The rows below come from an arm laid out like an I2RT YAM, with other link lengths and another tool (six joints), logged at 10 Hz.
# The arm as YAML. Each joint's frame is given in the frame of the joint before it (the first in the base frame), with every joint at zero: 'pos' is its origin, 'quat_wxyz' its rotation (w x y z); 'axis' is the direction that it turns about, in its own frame. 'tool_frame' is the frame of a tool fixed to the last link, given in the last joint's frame.
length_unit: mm
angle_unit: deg
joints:
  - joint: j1
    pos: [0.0, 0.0, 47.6]
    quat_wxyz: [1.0, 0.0, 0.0, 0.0]
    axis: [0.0, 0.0, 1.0]
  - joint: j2
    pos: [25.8, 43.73, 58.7]
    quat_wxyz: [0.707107, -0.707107, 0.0, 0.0]
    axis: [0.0, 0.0, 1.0]
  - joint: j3
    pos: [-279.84, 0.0, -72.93]
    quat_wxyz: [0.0, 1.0, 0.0, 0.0]
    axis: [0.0, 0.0, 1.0]
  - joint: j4
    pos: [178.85, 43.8, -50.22]
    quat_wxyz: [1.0, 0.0, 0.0, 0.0]
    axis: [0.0, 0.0, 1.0]
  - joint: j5
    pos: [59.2, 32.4, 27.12]
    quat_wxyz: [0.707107, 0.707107, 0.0, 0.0]
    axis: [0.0, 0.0, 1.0]
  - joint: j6
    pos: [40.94, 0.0, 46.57]
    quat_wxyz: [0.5, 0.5, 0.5, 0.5]
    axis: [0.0, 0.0, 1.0]
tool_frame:
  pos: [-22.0, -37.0, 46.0]
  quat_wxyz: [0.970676, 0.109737, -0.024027, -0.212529]
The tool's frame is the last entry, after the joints.
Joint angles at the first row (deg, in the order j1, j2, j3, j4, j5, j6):
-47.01 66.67 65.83 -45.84 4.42 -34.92
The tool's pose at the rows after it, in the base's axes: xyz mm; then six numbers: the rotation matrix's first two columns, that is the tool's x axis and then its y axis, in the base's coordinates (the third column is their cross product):
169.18, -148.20, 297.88, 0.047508, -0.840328, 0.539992, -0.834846, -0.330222, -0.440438
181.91, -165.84, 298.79, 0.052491, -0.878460, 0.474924, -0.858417, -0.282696, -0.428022
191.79, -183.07, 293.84, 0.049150, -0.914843, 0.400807, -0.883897, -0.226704, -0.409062
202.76, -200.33, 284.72, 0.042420, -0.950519, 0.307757, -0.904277, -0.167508, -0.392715
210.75, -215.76, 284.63, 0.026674, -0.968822, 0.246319, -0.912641, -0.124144, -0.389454
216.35, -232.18, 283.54, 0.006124, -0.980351, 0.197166, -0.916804, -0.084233, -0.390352
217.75, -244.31, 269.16, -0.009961, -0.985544, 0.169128, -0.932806, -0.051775, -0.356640
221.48, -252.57, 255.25, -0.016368, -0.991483, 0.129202, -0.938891, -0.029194, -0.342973
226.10, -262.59, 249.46, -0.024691, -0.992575, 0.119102, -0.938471, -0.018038, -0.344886
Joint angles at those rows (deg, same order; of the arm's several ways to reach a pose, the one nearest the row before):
-47.93 74.33 72.55 -51.31 4.11 -33.35
-48.66 80.86 79.32 -56.30 3.45 -32.49
-49.68 87.00 84.92 -60.97 2.77 -31.58
-50.66 93.60 90.42 -65.67 1.22 -30.55
-51.75 98.81 97.15 -70.53 -0.32 -29.93
-53.19 103.52 103.26 -74.37 -1.85 -29.66
-54.01 106.57 103.76 -74.44 -0.94 -29.34
-54.46 109.40 103.90 -74.19 -1.52 -29.16
-54.90 111.89 105.90 -74.11 -1.92 -29.05

